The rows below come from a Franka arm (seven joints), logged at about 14 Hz.
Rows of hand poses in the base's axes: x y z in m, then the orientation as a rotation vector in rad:
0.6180, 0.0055, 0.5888, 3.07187, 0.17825, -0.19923
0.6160, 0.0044, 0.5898, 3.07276, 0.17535, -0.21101
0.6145, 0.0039, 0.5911, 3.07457, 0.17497, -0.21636
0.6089, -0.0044, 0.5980, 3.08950, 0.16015, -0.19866
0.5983, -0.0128, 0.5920, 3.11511, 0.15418, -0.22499
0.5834, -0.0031, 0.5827, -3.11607, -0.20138, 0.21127
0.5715, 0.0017, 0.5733, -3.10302, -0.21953, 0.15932
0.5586, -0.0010, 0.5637, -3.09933, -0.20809, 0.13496
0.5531, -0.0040, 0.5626, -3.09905, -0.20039, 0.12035
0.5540, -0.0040, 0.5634, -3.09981, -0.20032, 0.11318
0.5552, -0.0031, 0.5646, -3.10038, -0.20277, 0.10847
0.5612, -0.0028, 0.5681, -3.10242, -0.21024, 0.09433
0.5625, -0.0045, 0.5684, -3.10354, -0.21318, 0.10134
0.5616, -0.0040, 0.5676, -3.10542, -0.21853, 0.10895
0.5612, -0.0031, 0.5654, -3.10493, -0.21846, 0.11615
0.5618, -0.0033, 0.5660, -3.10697, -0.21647, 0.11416
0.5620, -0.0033, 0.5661, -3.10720, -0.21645, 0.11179
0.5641, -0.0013, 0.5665, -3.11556, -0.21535, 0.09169
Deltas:
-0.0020, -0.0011, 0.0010, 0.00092, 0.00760, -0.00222
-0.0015, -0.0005, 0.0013, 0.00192, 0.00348, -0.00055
-0.0056, -0.0083, 0.0069, 0.01285, -0.01158, -0.01064
-0.0106, -0.0084, -0.0060, 0.02578, 0.01703, -0.00671
-0.0149, 0.0097, -0.0093, 0.02894, -0.00726, 0.02818
-0.0119, 0.0048, -0.0094, 0.01772, -0.03176, 0.01094
-0.0129, -0.0027, -0.0096, 0.00631, -0.01499, -0.00766
-0.0055, -0.0030, -0.0011, 0.00178, -0.00919, -0.00514
0.0009, 0.0000, 0.0008, -0.00019, -0.00465, -0.00014
0.0012, 0.0009, 0.0012, -0.00031, -0.00310, 0.00152
0.0060, 0.0003, 0.0035, -0.00130, -0.00932, 0.00463
0.0013, -0.0017, 0.0003, -0.00178, 0.00434, 0.00195
-0.0009, 0.0005, -0.0008, -0.00271, 0.00461, 0.00349
-0.0004, 0.0009, -0.0022, -0.00009, 0.00464, 0.00003
0.0006, -0.0002, 0.0006, -0.00178, -0.00143, -0.00131
0.0002, 0.0000, 0.0001, -0.00004, -0.00153, -0.00004
0.0021, 0.0020, 0.0004, -0.00672, -0.01353, -0.00096

